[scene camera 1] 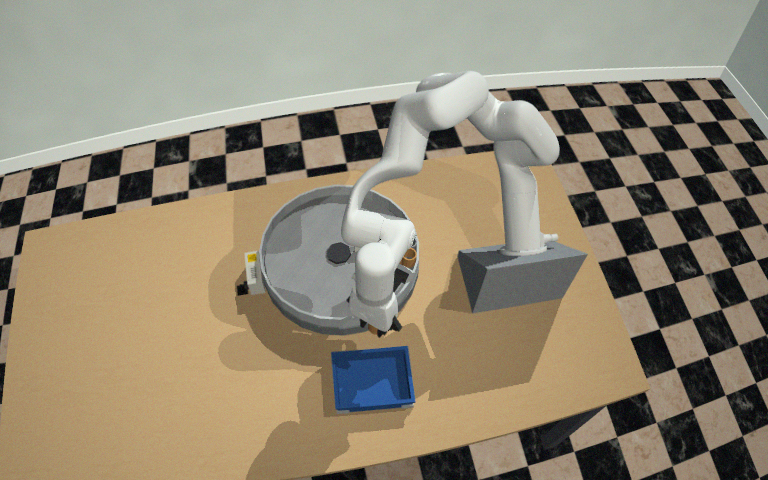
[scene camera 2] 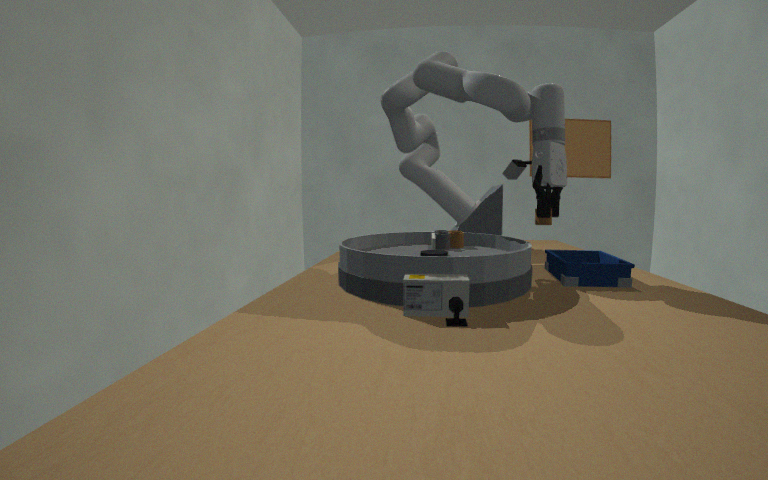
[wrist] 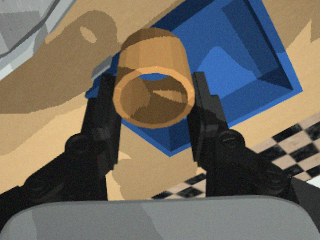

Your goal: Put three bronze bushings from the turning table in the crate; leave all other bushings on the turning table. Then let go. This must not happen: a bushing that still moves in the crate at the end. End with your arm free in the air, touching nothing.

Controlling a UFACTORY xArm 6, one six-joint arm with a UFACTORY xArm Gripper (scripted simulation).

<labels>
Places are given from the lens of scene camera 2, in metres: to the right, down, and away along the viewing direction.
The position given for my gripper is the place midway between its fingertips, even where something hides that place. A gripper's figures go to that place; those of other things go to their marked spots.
my gripper (scene camera 2: 548, 217): 0.38, -0.05, 0.74
blue crate (scene camera 2: 597, 269): 0.44, 0.06, 0.63
turning table (scene camera 2: 402, 249): 0.05, 0.02, 0.84
</labels>
